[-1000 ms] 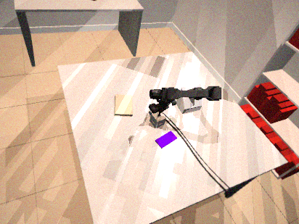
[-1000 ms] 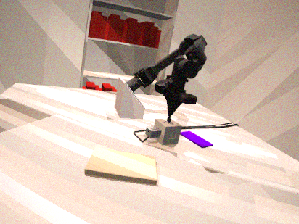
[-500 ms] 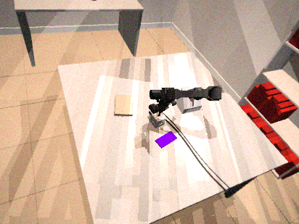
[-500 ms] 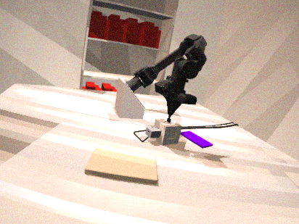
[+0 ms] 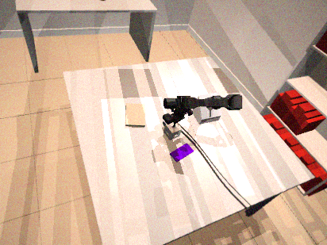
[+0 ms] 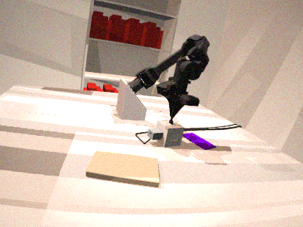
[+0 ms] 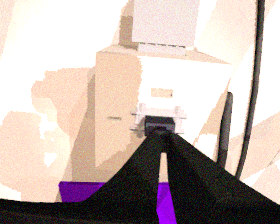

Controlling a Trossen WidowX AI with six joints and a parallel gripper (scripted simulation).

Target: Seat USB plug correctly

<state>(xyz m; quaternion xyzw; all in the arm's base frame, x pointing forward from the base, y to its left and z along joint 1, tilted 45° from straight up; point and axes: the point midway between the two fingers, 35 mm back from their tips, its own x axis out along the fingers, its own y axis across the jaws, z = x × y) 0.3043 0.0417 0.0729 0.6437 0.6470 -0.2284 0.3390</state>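
My gripper tip is 2 cm above the USB plug. The rest, counted from my gripper tip: purple card 15 cm to the left, 10 cm below; then tan board 17 cm ahead, 21 cm to the right, 10 cm below; then USB socket 3 cm below.
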